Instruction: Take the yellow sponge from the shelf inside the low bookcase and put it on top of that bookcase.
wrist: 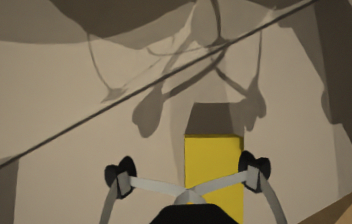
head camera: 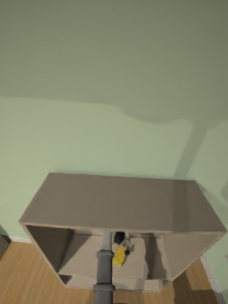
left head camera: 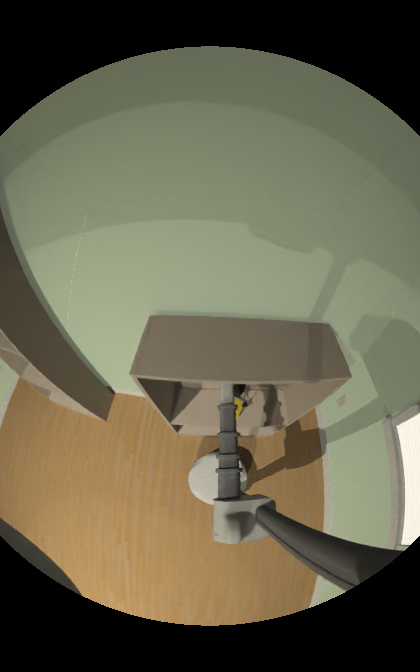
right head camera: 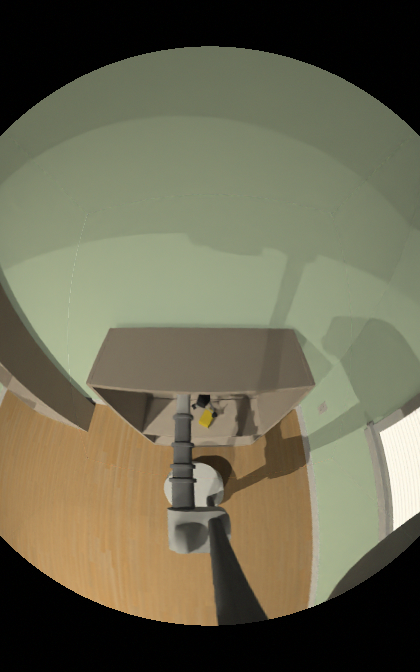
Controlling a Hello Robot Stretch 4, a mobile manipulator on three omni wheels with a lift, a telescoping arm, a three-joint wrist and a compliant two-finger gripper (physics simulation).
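Frame: origin at the robot's base, x ahead, y left, z up, level; millimetres.
Seen in the pictures: gripper, fingertip midpoint: (wrist: 186,167) (head camera: 118,248).
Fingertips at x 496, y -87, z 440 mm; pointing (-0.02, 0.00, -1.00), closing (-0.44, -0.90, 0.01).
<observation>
A point is followed by its place in that frame.
The yellow sponge (head camera: 119,256) {x 449, y -96, z 439 mm} (left head camera: 239,407) (right head camera: 206,418) (wrist: 214,159) {x 489, y -118, z 439 mm} lies on the shelf inside the low bookcase (head camera: 120,200) {x 470, y -56, z 1032 mm} (left head camera: 230,345) (right head camera: 200,357). In the wrist view it extends from the centre down past the lower edge. My gripper (right head camera: 204,410) (wrist: 186,167) {x 496, y -87, z 440 mm} is inside the bookcase, open, with its fingertips wide apart. In the wrist view the sponge shows right of the middle between the fingertips, and the right fingertip overlaps its right edge. The gripper looks to be above the sponge; I see no grip on it. The gripper body hides its near end.
The telescoping arm (head camera: 104,270) {x 265, y 2, z 854 mm} (left head camera: 228,425) (right head camera: 182,435) reaches in under the bookcase's top board, left of the sponge. The bookcase's side walls stand on both sides, and a green wall (head camera: 100,135) {x 666, y 48, z 1251 mm} is behind. Another brown unit (left head camera: 50,340) stands to the left.
</observation>
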